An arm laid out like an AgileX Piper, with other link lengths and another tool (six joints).
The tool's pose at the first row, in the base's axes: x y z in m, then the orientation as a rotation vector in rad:
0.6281, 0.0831, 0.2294, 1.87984, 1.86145, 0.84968
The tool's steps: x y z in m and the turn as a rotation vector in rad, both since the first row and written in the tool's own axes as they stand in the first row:
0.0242, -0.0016, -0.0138, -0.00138, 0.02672, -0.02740
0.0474, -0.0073, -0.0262, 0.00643, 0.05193, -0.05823
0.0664, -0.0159, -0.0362, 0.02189, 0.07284, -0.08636
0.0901, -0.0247, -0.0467, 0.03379, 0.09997, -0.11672
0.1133, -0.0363, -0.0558, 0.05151, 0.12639, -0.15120
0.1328, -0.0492, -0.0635, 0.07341, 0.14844, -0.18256
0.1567, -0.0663, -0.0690, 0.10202, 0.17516, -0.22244
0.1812, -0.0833, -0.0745, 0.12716, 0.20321, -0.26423
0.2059, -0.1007, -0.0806, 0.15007, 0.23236, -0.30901
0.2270, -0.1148, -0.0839, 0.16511, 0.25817, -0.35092
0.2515, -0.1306, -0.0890, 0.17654, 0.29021, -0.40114
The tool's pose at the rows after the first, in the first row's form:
0.6169, 0.1049, 0.2427, 1.84658, 1.89749, 0.87096
0.6034, 0.1262, 0.2522, 1.81433, 1.94198, 0.88212
0.5895, 0.1439, 0.2574, 1.78921, 1.98753, 0.88330
0.5749, 0.1662, 0.2635, 1.75780, 2.03532, 0.89304
0.5590, 0.1885, 0.2668, 1.72398, 2.08994, 0.89564
0.5432, 0.2073, 0.2675, 1.69569, 2.14273, 0.89085
0.5254, 0.2312, 0.2647, 1.65882, 2.20921, 0.88209
0.5076, 0.2556, 0.2620, 1.61578, 2.27434, 0.87617
0.4892, 0.2801, 0.2595, 1.56588, 2.33944, 0.87142
0.4752, 0.3013, 0.2564, 1.51471, 2.39331, 0.87008
0.4586, 0.3257, 0.2542, 1.44811, 2.45174, 0.87450

